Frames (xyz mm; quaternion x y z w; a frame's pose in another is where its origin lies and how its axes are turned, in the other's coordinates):
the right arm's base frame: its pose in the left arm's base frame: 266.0 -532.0 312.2 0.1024 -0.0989 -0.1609 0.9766
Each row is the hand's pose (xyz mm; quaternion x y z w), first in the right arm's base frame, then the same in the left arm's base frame.
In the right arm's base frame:
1: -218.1 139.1 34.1 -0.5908 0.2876 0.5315 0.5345
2: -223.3 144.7 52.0 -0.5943 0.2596 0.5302 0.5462
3: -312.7 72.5 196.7 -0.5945 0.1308 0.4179 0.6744
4: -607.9 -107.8 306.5 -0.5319 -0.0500 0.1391 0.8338
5: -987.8 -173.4 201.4 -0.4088 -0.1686 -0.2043 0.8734
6: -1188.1 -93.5 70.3 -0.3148 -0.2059 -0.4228 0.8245
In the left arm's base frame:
1: 96.7 -335.8 342.2 -0.5286 0.2687 0.4041 0.6965
2: 89.4 -331.9 359.9 -0.5351 0.2408 0.3977 0.7053
3: -47.6 -393.2 467.6 -0.5318 0.1139 0.2542 0.7997
4: -399.5 -480.1 483.9 -0.4559 -0.0600 -0.0560 0.8862
5: -747.9 -396.2 307.0 -0.3167 -0.1643 -0.3977 0.8453
6: -880.7 -233.0 167.6 -0.2143 -0.1887 -0.5978 0.7491

